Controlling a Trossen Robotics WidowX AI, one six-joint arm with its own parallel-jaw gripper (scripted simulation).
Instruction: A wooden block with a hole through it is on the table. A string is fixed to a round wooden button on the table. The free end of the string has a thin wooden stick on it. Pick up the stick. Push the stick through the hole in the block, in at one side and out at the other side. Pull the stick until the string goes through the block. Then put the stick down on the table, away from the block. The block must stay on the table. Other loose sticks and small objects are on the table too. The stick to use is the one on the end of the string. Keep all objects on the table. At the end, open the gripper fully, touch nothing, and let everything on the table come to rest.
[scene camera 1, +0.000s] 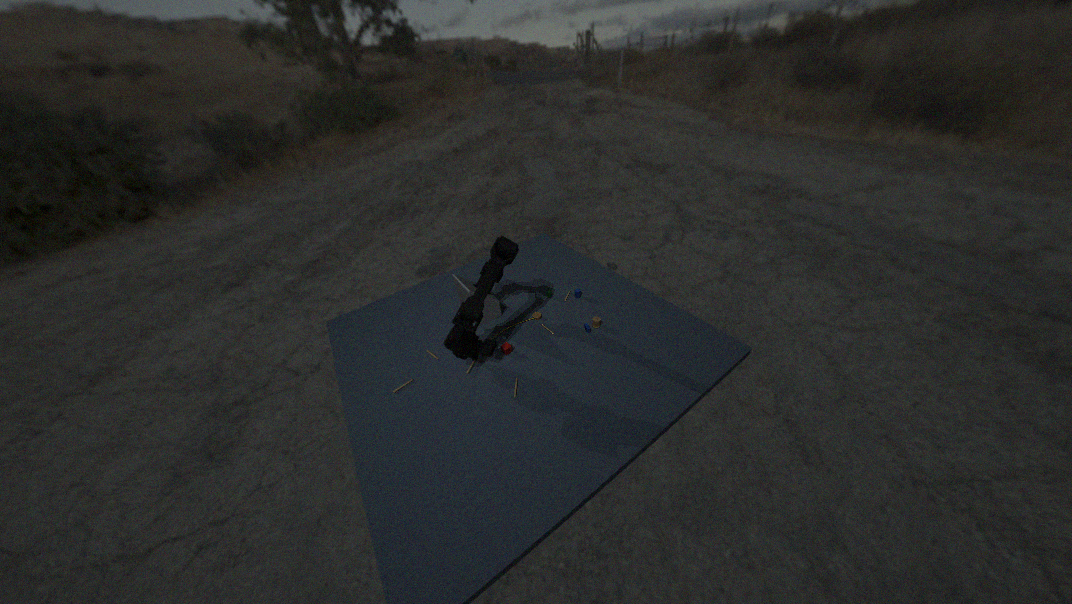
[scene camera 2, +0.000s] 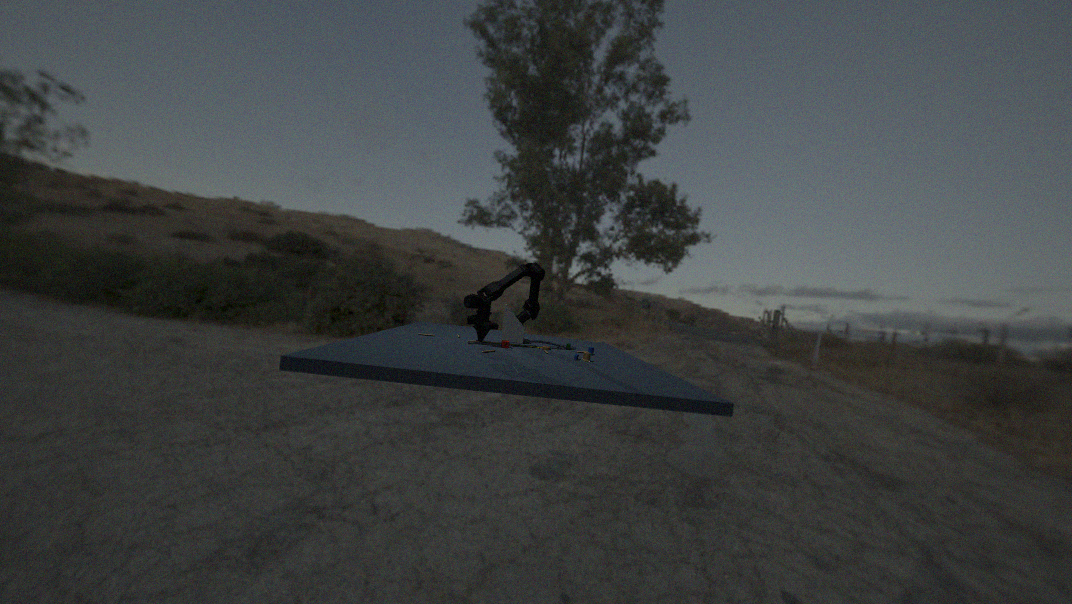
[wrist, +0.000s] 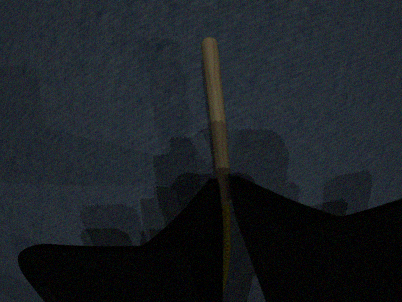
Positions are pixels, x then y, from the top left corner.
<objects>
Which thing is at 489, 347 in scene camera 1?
My gripper.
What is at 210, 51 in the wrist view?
A thin wooden stick.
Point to my gripper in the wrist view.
223, 185
</objects>
